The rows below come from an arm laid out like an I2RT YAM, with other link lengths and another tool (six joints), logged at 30 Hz.
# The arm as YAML. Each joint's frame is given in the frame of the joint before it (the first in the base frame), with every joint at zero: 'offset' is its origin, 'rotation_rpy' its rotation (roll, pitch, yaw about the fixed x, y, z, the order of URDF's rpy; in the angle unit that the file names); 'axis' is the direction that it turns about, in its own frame. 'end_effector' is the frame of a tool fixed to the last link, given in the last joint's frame.
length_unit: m
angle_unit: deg
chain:
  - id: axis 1
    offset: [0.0, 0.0, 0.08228]
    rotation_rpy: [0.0, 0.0, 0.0]
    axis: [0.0, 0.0, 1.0]
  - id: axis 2
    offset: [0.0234, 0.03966, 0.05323]
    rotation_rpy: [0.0, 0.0, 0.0]
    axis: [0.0, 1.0, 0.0]
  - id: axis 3
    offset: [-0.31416, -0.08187, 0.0]
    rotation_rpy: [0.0, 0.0, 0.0]
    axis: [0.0, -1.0, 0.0]
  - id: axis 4
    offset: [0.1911, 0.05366, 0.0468]
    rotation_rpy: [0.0, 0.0, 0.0]
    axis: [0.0, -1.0, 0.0]
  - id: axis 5
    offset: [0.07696, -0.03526, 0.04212]
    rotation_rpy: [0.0, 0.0, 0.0]
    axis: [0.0, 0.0, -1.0]
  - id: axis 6
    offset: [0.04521, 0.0, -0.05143]
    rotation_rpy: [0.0, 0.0, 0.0]
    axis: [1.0, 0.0, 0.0]
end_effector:
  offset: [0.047, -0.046, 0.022]
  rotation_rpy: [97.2, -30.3, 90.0]
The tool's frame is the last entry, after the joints.
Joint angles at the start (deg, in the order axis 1, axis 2, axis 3, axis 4, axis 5, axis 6):
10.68, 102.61, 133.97, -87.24, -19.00, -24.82
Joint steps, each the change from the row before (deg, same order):
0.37, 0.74, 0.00, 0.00, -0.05, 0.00
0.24, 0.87, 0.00, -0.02, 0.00, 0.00
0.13, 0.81, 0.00, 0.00, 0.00, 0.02
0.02, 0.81, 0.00, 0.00, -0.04, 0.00
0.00, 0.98, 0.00, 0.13, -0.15, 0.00
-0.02, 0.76, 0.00, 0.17, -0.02, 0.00
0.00, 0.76, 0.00, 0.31, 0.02, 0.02
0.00, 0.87, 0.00, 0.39, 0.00, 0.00
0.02, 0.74, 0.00, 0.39, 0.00, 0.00
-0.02, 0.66, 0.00, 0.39, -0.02, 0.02
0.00, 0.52, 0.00, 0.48, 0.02, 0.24
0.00, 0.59, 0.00, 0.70, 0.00, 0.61
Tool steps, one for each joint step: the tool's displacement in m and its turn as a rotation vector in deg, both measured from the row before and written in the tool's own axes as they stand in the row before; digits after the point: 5 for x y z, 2 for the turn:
0.00044, 0.00185, 0.00620, 0.82, 0.17, -0.07
-0.00071, 0.00210, 0.00684, 0.92, 0.06, 0.09
-0.00121, 0.00200, 0.00614, 0.80, 0.01, 0.18
-0.00179, 0.00200, 0.00591, 0.77, 0.01, 0.25
-0.00210, 0.00279, 0.00705, 0.81, 0.11, 0.27
-0.00189, 0.00237, 0.00530, 0.55, -0.02, 0.21
-0.00179, 0.00276, 0.00522, 0.42, -0.04, 0.17
-0.00199, 0.00324, 0.00598, 0.45, -0.02, 0.16
-0.00154, 0.00290, 0.00511, 0.34, -0.01, 0.10
-0.00159, 0.00267, 0.00446, 0.25, 0.00, 0.13
-0.00130, 0.00248, 0.00341, 0.04, 0.01, 0.25
-0.00161, 0.00307, 0.00380, -0.10, 0.08, 0.57

